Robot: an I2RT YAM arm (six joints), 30 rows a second.
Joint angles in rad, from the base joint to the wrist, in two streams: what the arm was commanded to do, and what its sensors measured. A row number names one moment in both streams.
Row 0, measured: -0.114, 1.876, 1.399, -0.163, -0.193, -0.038
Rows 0 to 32, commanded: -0.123, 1.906, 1.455, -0.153, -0.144, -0.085; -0.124, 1.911, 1.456, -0.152, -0.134, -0.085; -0.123, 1.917, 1.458, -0.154, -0.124, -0.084; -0.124, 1.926, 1.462, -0.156, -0.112, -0.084; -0.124, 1.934, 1.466, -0.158, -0.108, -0.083; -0.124, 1.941, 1.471, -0.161, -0.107, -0.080; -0.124, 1.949, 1.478, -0.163, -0.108, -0.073; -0.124, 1.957, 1.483, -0.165, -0.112, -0.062; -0.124, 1.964, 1.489, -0.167, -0.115, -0.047; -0.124, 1.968, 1.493, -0.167, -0.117, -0.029; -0.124, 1.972, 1.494, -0.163, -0.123, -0.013; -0.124, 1.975, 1.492, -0.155, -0.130, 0.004; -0.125, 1.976, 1.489, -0.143, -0.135, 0.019; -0.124, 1.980, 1.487, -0.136, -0.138, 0.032; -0.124, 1.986, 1.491, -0.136, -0.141, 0.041; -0.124, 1.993, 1.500, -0.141, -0.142, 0.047; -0.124, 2.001, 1.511, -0.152, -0.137, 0.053; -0.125, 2.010, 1.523, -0.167, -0.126, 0.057; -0.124, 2.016, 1.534, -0.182, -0.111, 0.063; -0.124, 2.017, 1.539, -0.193, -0.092, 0.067; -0.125, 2.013, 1.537, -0.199, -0.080, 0.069; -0.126, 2.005, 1.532, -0.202, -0.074, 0.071; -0.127, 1.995, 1.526, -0.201, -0.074, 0.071; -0.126, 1.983, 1.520, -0.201, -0.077, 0.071; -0.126, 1.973, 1.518, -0.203, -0.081, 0.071; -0.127, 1.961, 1.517, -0.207, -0.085, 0.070; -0.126, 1.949, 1.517, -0.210, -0.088, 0.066; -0.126, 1.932, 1.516, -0.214, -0.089, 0.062; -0.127, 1.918, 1.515, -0.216, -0.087, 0.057; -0.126, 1.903, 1.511, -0.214, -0.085, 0.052; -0.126, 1.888, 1.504, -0.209, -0.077, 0.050; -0.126, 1.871, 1.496, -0.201, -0.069, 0.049; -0.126, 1.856, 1.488, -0.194, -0.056, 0.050
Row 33, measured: -0.123, 1.979, 1.484, -0.236, -0.093, 0.057
